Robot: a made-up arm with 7 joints.
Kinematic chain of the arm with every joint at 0, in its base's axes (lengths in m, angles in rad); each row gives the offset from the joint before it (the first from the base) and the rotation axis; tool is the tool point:
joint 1: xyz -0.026 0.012 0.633 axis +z
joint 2: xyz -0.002 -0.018 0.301 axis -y
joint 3: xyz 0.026 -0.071 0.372 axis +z
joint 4: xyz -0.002 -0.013 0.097 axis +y
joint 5: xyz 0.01 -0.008 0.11 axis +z
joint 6: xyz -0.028 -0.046 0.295 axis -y
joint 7: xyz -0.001 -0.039 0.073 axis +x
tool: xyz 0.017 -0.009 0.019
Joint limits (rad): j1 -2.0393..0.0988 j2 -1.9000..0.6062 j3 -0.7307..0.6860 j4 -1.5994..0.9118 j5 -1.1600..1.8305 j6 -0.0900..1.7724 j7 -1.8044..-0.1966
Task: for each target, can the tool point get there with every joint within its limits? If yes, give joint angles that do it. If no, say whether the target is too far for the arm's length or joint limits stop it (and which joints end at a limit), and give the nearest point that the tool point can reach.
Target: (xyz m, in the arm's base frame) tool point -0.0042 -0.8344 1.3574
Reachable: yes | joints -1.4158 -1.1270 -0.2052 0.1509 -0.5575 1.0698 -1.1831
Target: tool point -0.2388 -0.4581 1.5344
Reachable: yes | joints -1.8114 -1.2716 -0.1099 -0.9872 -0.3960 0.7332 -1.4734
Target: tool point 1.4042 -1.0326 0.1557
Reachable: no: too far | nearest point 0.7095 -0.5252 0.5465 | short by 0.945 m
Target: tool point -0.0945 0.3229 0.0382
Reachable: no: joint limits stop it (at a limit: joint 1, joint 2, joint 3, joint 4, joint 5, joint 7) | nearest point 0.4318 0.1592 0.3226 | short by 0.620 m
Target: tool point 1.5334 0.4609 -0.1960
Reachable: no: too far | nearest point 0.7805 0.1138 0.4340 | short by 1.041 m
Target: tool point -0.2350 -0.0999 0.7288
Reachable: no: joint limits stop it (at a limit: joint 1, joint 2, joint 4, joint 6, joint 7) | nearest point -0.5038 -0.1270 0.9799 | short by 0.369 m
